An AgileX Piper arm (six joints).
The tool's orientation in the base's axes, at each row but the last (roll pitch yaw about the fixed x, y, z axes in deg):
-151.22, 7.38, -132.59
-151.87, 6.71, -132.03
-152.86, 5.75, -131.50
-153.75, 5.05, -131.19
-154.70, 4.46, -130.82
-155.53, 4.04, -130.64
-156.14, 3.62, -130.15
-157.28, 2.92, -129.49
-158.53, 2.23, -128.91
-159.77, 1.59, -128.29
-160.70, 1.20, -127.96
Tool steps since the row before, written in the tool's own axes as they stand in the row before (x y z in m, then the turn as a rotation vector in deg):
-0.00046, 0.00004, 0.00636, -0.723, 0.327, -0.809
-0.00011, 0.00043, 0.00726, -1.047, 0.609, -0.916
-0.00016, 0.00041, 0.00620, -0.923, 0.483, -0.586
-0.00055, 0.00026, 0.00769, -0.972, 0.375, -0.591
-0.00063, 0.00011, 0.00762, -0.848, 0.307, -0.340
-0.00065, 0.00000, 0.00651, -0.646, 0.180, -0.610
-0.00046, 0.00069, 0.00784, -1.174, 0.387, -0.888
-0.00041, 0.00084, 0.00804, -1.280, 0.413, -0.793
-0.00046, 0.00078, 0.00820, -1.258, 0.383, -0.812
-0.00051, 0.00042, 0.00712, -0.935, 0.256, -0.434
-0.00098, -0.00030, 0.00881, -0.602, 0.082, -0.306
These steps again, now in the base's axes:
0.00302, -0.00118, -0.00549, -0.060, 0.933, 0.640
0.00285, -0.00138, -0.00655, -0.064, 1.376, 0.639
0.00233, -0.00109, -0.00566, 0.066, 1.127, 0.392
0.00315, -0.00121, -0.00694, 0.167, 1.098, 0.448
0.00315, -0.00118, -0.00687, 0.224, 0.906, 0.242
0.00274, -0.00095, -0.00586, 0.082, 0.735, 0.525
0.00254, -0.00093, -0.00741, 0.184, 1.324, 0.728
0.00231, -0.00086, -0.00771, 0.264, 1.401, 0.636
0.00225, -0.00083, -0.00789, 0.266, 1.370, 0.664
0.00206, -0.00073, -0.00681, 0.267, 0.968, 0.345
0.00323, -0.00106, -0.00819, 0.226, 0.580, 0.274

